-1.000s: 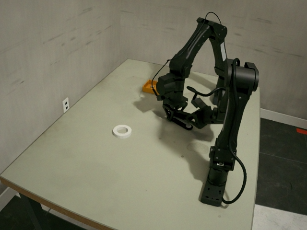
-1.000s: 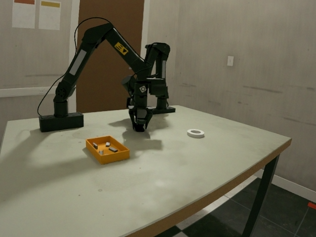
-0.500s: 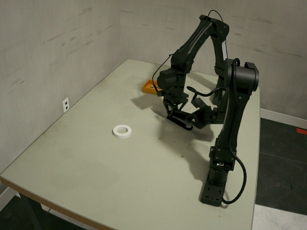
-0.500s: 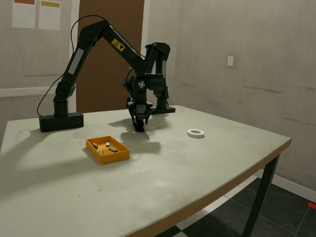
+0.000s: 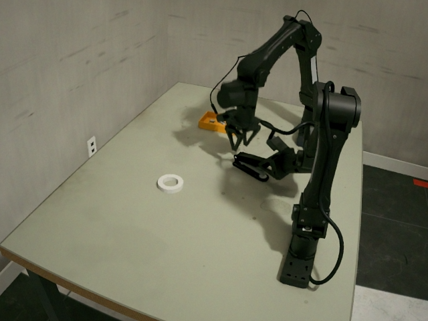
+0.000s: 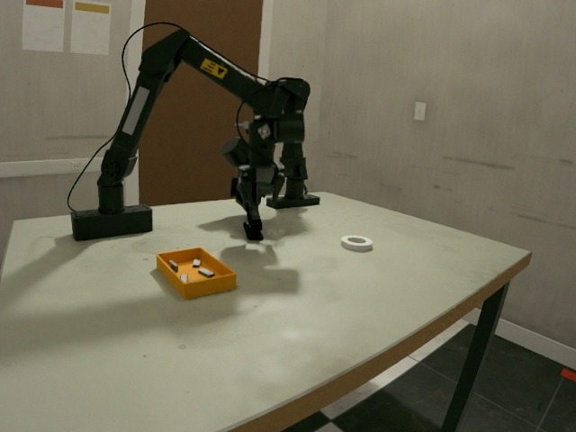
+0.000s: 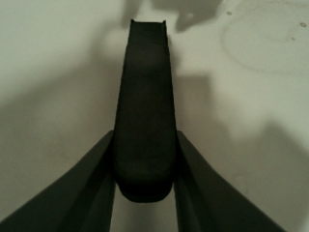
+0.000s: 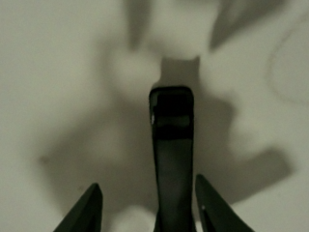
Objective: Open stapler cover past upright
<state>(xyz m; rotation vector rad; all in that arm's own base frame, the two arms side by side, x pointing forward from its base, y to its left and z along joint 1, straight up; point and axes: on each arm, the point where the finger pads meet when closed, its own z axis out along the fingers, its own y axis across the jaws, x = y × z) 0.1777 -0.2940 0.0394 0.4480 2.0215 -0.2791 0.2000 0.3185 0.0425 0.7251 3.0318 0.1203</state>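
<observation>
The stapler cover is 4 cm ahead of my left hand, 2 cm to the right of it and 1 cm below it. The rest, counted from my left hand: stapler (4 cm ahead, 2 cm to the right, 2 cm below); then orange tray (20 cm ahead, 29 cm to the right, 4 cm below); then white tape ring (26 cm ahead, 12 cm to the left, 5 cm below).
</observation>
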